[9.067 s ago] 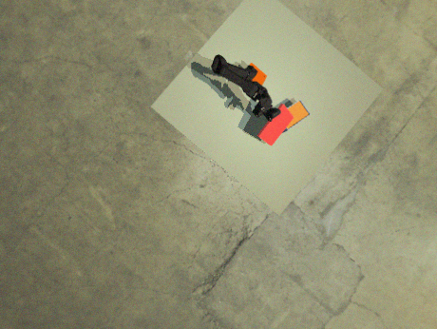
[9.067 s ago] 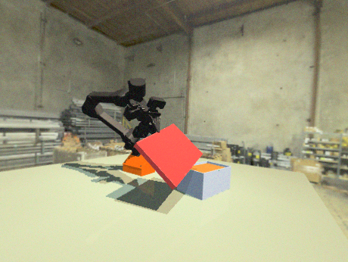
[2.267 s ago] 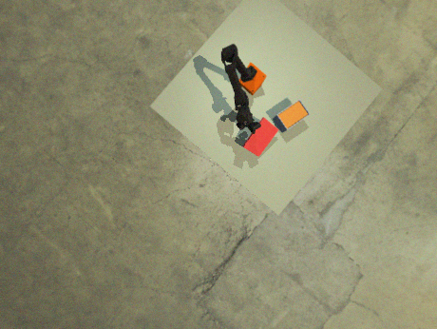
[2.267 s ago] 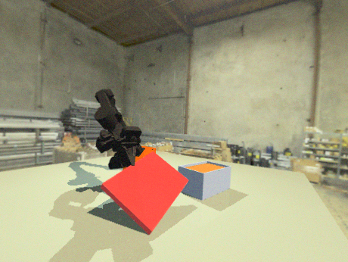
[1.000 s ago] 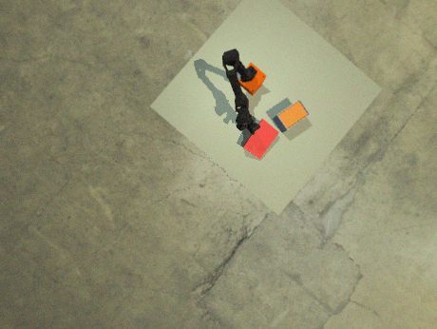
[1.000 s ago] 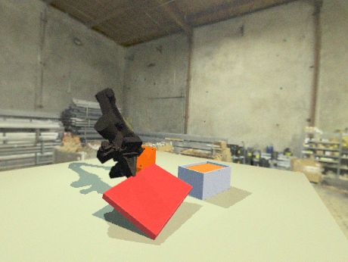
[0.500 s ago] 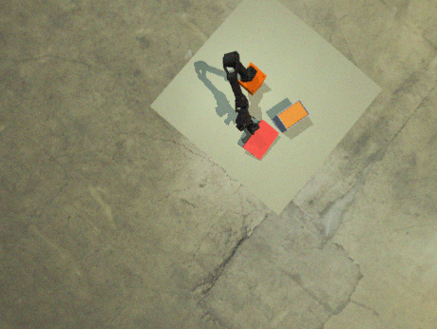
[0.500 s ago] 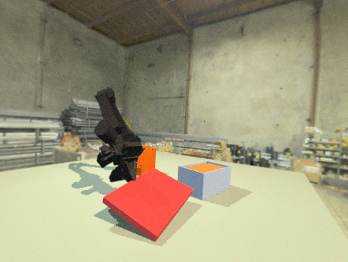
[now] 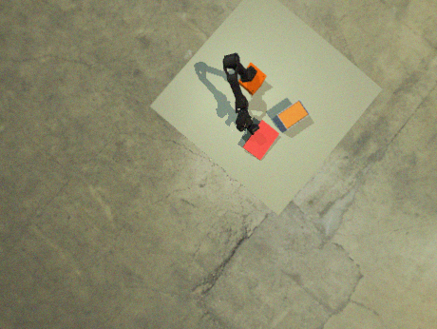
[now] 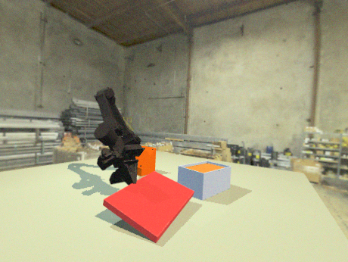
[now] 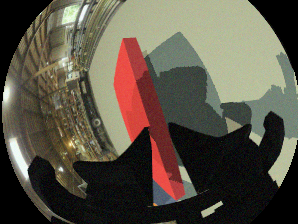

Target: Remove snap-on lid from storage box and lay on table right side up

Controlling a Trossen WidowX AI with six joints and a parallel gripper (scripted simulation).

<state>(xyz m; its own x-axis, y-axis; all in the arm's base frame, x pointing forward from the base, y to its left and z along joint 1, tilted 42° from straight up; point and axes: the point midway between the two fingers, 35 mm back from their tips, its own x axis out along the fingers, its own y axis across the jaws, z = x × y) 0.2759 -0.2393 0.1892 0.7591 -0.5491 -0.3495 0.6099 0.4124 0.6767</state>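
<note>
My gripper tip is now 80 mm short of the red lid, 40 mm above it and 20 mm to the right of it. Round my gripper tip: storage box: 290 mm to the left, 120 mm ahead, 20 mm below.
</note>
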